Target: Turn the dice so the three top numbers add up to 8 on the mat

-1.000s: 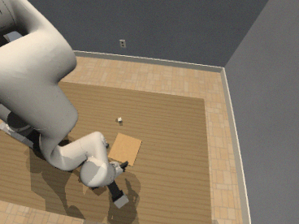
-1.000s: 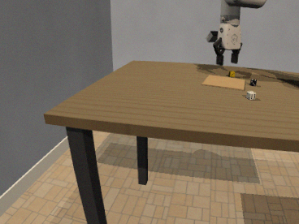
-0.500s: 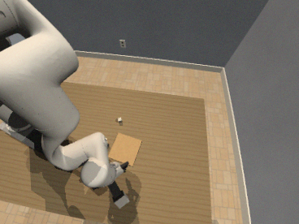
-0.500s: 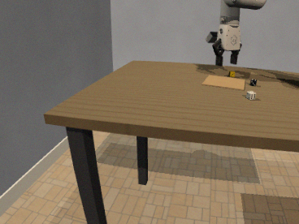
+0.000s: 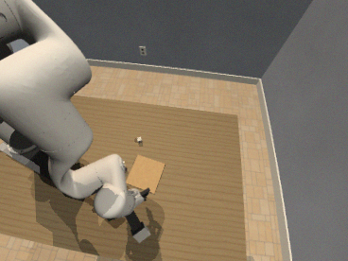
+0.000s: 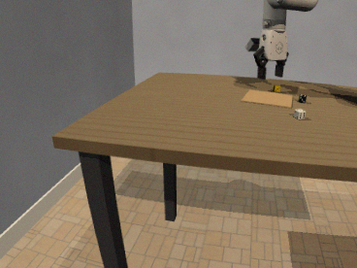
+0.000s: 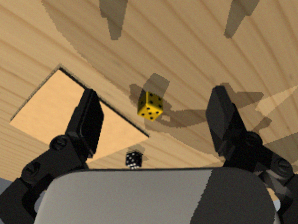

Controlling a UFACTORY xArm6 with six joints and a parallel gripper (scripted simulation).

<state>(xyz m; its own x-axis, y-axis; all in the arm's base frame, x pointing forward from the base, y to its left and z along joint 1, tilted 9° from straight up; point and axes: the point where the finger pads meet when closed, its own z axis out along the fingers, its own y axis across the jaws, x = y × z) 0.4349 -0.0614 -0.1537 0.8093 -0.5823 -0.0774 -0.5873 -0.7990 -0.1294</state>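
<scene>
Right now the yellow die is 3 cm behind my hand, 2 cm to the left of it and 4 cm below it. Also, from my hand: black die: 11 cm behind, 12 cm to the left, 4 cm below; then tan mat: 1 cm behind, 14 cm to the left, 5 cm below; then white die: 10 cm behind, 28 cm to the left, 4 cm below.
</scene>
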